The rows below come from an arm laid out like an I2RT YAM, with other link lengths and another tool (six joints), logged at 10 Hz.
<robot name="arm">
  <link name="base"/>
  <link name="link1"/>
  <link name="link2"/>
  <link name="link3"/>
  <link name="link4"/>
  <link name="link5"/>
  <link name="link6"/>
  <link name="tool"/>
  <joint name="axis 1" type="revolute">
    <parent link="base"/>
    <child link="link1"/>
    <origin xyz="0 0 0.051" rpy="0 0 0"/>
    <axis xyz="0 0 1"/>
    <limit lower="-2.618" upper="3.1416"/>
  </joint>
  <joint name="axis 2" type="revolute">
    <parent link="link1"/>
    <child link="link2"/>
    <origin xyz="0.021 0.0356 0.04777" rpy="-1.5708 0 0"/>
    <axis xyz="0 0 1"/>
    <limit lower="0" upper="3.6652"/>
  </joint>
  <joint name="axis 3" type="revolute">
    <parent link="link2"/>
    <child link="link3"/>
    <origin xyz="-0.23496 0 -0.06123" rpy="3.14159 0 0"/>
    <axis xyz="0 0 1"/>
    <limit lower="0" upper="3.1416"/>
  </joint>
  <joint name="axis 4" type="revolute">
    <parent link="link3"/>
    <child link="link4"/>
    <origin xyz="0.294 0.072 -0.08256" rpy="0 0 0"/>
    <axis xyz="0 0 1"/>
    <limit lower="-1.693" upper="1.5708"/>
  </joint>
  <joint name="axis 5" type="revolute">
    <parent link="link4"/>
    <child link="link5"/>
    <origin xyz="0.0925 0.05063 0.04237" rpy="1.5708 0 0"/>
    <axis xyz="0 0 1"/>
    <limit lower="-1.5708" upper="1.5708"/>
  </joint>
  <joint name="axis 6" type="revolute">
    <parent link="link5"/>
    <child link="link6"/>
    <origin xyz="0.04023 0 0.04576" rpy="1.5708 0 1.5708"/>
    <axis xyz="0 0 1"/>
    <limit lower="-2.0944" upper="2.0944"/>
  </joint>
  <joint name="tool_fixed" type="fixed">
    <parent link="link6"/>
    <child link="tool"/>
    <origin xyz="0.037 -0.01 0.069" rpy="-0.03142 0 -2.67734"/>
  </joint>
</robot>
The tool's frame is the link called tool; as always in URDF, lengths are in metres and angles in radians.
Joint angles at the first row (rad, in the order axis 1, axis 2, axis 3, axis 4, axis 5, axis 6):
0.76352, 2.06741, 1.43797, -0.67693, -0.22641, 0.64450
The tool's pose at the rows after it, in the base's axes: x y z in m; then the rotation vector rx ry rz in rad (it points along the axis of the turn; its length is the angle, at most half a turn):
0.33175 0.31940 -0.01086 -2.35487 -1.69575 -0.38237
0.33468 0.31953 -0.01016 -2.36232 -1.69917 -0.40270
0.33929 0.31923 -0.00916 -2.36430 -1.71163 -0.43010
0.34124 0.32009 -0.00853 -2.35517 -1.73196 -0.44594
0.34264 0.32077 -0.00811 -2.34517 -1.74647 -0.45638
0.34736 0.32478 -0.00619 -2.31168 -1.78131 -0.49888
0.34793 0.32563 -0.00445 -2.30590 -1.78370 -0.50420
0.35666 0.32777 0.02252 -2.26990 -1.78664 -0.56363
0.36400 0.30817 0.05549 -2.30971 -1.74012 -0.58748
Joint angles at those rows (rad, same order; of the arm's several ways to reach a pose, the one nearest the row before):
0.76275, 2.06740, 1.43797, -0.66435, -0.20276, 0.64412
0.76162, 2.06741, 1.43798, -0.65328, -0.19055, 0.64336
0.75781, 2.06740, 1.43797, -0.63917, -0.17758, 0.63268
0.75819, 2.06739, 1.43795, -0.63153, -0.17147, 0.61781
0.75780, 2.06741, 1.43796, -0.62617, -0.17033, 0.60559
0.75780, 2.06742, 1.43836, -0.60101, -0.17071, 0.57469
0.75780, 2.06550, 1.44104, -0.60179, -0.17300, 0.57164
0.74484, 2.02582, 1.47154, -0.63116, -0.19131, 0.54838
0.70439, 1.94875, 1.47954, -0.70439, -0.19017, 0.55104

